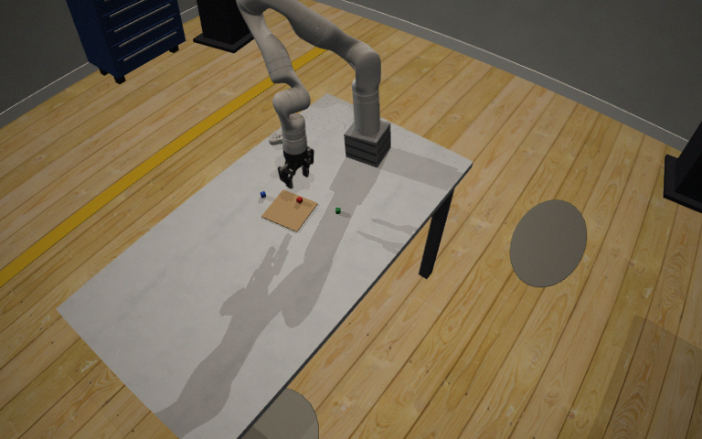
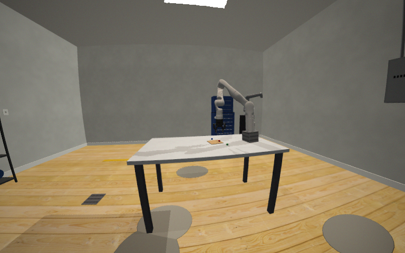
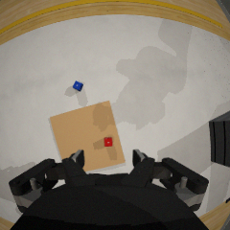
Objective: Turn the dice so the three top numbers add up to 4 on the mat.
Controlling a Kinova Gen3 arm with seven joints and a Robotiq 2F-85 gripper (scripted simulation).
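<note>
The green die is 14 cm to the left of my hand, 11 cm below it and 3 cm behind it. Also, from my hand: blue die 13 cm to the right, 11 cm below, 4 cm ahead; then tan mat 11 cm below, 5 cm ahead, 1 cm to the right; then red die 10 cm below.
</note>
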